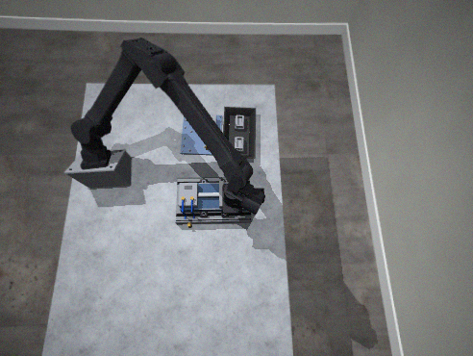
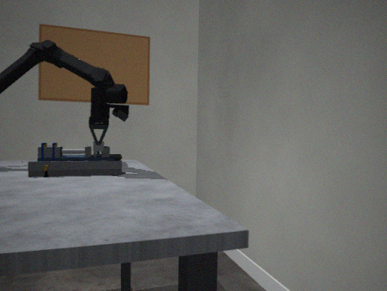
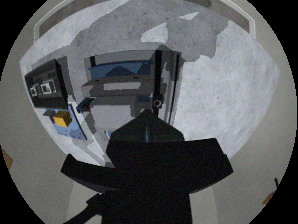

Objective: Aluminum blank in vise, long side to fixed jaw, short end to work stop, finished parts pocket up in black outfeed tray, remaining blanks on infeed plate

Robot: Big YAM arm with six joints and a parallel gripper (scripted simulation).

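Right now my hand is 1 cm short of the gray block, 4 cm to the right of it and 1 cm above it. Also, from my hand: yellow brass blank (4 cm behind, 30 cm to the left, 9 cm below); vise (6 cm behind, 6 cm to the left, 7 cm below); blue infeed plate (7 cm behind, 36 cm to the left, 11 cm below).
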